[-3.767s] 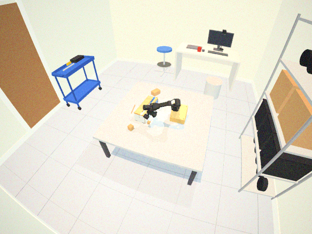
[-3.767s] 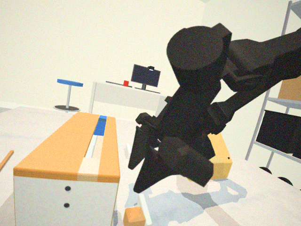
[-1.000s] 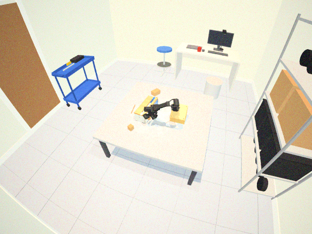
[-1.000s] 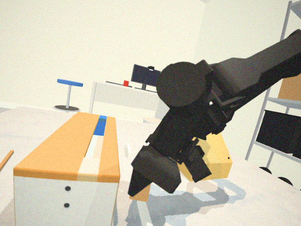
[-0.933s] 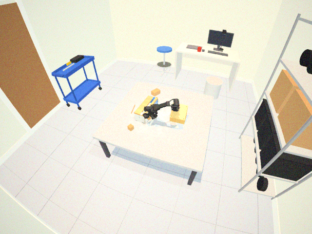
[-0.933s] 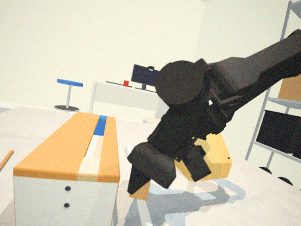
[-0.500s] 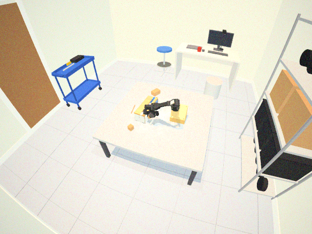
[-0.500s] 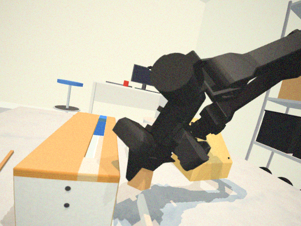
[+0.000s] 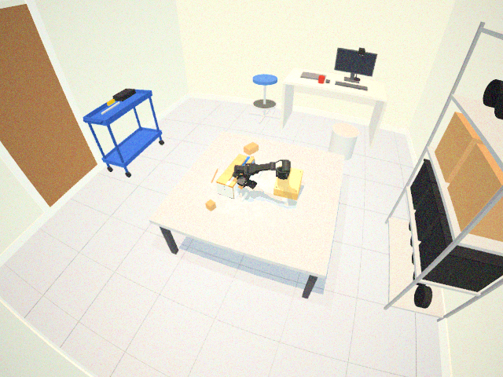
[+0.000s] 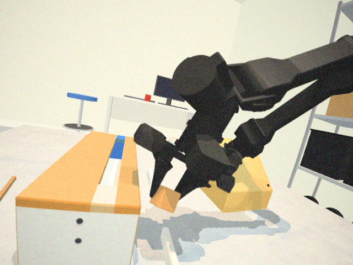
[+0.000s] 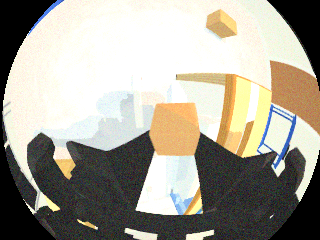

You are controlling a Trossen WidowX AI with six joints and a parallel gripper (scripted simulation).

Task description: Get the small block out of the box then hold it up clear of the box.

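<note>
My gripper tip is now 1 cm past the small block, 1 cm to the right of it and 1 cm below it. Also, from my gripper tip: box 8 cm ahead, 12 cm to the right, 4 cm below; then thin stick 32 cm ahead, 9 cm to the right, 10 cm below.
</note>
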